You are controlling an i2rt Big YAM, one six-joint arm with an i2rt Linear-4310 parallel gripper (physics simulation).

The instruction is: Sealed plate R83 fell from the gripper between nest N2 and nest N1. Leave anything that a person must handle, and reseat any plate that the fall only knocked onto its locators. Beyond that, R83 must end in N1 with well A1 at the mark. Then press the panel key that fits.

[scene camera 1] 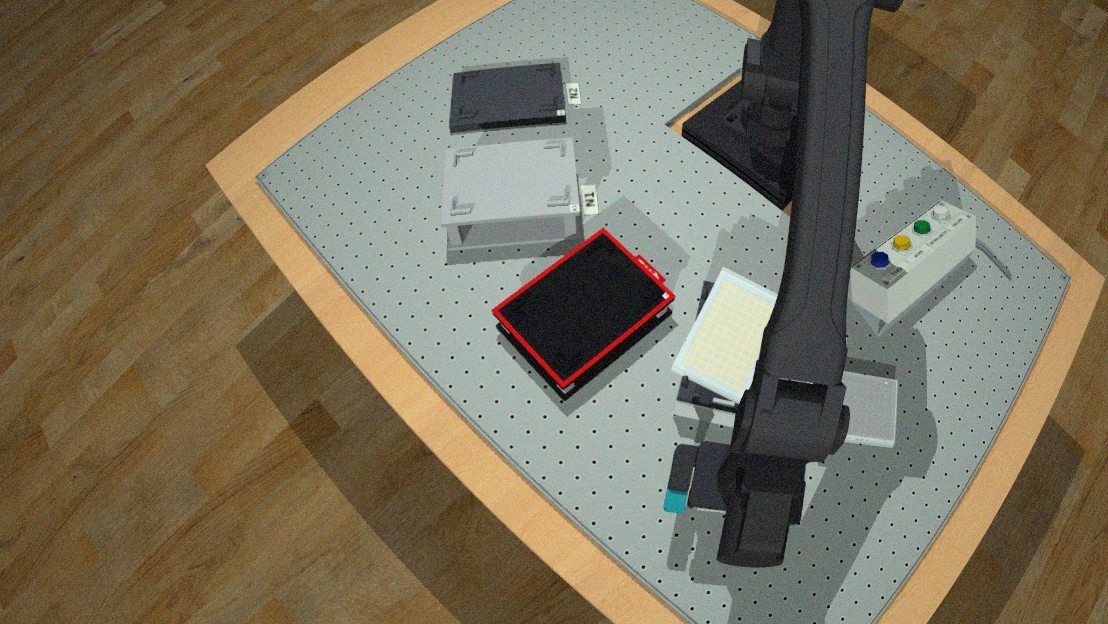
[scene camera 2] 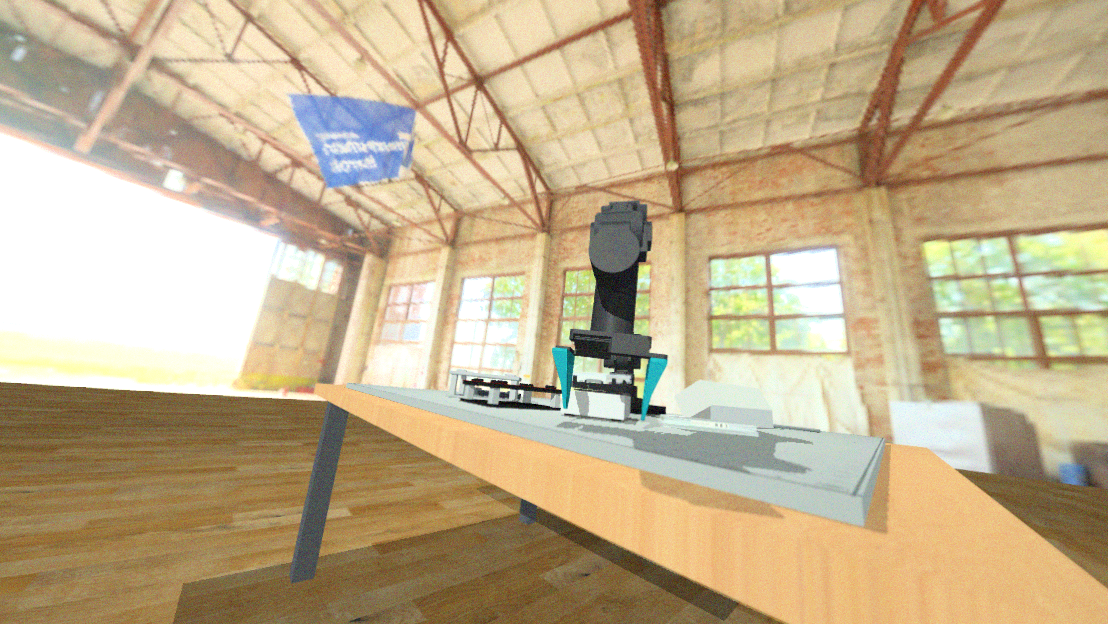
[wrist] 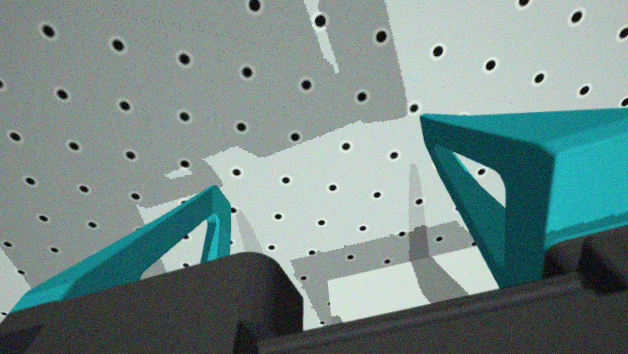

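Pixels of known places: gripper, fingertip midpoint: (scene camera 1: 722,504) (scene camera 2: 602,414) (wrist: 316,164); arm's base, origin of the base link: (scene camera 1: 768,133).
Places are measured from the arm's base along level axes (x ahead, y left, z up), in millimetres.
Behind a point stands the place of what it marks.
Nest N1 (scene camera 1: 511,179) @(y -186, x 320, z 38 mm), light grey and raised, and dark, low nest N2 (scene camera 1: 507,96) @(y -328, x 187, z -4 mm) stand at the upper left in scene camera 1; no plate shows on either. A plate with pale yellow wells (scene camera 1: 722,333) @(y 130, x 334, z 54 mm) lies skewed over a dark-topped block (scene camera 1: 697,391) @(y 145, x 394, z 33 mm) (scene camera 2: 595,405) @(y 182, x 389, z -1 mm), partly behind the arm. A clear, pale plate (scene camera 1: 874,409) @(y 332, x 258, z -7 mm) (scene camera 2: 697,423) @(y 312, x 314, z -12 mm) lies low on the perforated top beside it. I cannot read which is R83, nor see mark A1. My gripper (scene camera 2: 604,413) @(y 245, x 462, z -8 mm) (wrist: 316,164) @(y 245, x 462, z -8 mm) is open and empty, low in front of the block. The panel (scene camera 1: 914,267) @(y 280, x 98, z 61 mm) has blue, yellow, green and white keys.
A black, red-rimmed platform (scene camera 1: 585,306) @(y -13, x 388, z 19 mm) stands between N1 and the block, turned at an angle. The arm's base (scene camera 1: 732,139) @(y -33, x 49, z 0 mm) is at the upper right in scene camera 1. The wooden table edge (scene camera 1: 434,430) @(y -58, x 594, z -34 mm) runs along the left. A cable (scene camera 1: 994,258) @(y 394, x -88, z -15 mm) leaves the panel.
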